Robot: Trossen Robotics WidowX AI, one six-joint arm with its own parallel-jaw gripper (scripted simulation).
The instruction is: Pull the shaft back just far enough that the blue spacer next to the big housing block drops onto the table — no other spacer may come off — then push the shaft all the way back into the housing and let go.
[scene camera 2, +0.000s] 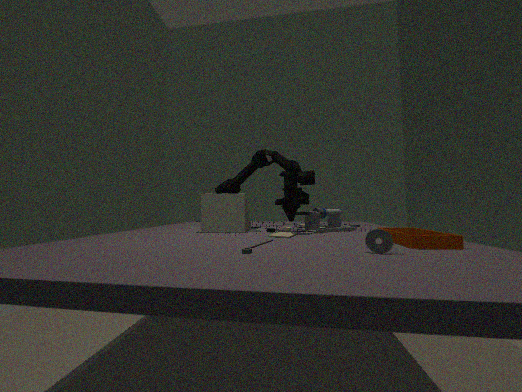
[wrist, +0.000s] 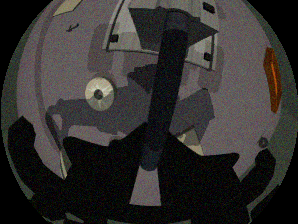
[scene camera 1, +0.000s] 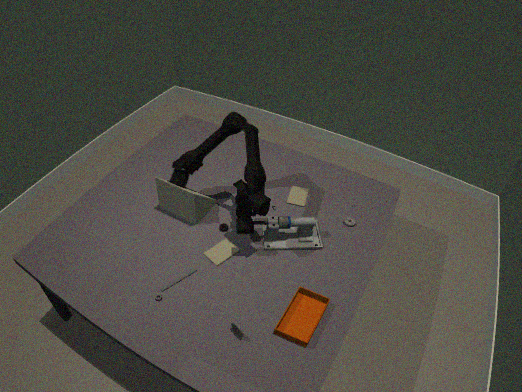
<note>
The pictures show: the gripper, a dark shaft, a housing block and an orange tray.
</note>
